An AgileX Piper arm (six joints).
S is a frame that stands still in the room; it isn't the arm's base.
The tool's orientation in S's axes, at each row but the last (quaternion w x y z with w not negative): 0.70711 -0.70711 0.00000 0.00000; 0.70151 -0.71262 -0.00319 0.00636; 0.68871 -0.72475 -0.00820 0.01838; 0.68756 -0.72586 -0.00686 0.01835; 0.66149 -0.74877 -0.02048 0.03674; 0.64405 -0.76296 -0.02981 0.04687; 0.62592 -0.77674 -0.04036 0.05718; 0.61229 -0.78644 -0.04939 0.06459
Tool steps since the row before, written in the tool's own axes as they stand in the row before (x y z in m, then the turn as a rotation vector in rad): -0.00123 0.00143 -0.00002 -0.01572 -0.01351 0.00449; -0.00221 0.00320 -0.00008 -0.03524 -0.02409 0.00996; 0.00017 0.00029 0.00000 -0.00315 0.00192 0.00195; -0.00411 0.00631 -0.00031 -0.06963 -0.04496 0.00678; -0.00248 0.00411 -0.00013 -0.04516 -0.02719 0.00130; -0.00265 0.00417 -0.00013 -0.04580 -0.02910 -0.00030; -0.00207 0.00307 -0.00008 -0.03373 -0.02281 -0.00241; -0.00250 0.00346 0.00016 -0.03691 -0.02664 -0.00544
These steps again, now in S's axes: -0.00123 -0.00002 -0.00143 -0.01572 0.00449 0.01351; -0.00222 -0.00016 -0.00319 -0.03527 0.00986 0.02409; 0.00017 -0.00001 -0.00029 -0.00325 0.00173 -0.00197; -0.00419 -0.00080 -0.00621 -0.06913 0.00676 0.04572; -0.00253 -0.00083 -0.00399 -0.04462 0.00108 0.02808; -0.00268 -0.00111 -0.00400 -0.04505 -0.00024 0.03025; -0.00207 -0.00101 -0.00290 -0.03286 -0.00200 0.02408; -0.00250 -0.00109 -0.00329 -0.03550 -0.00446 0.02866
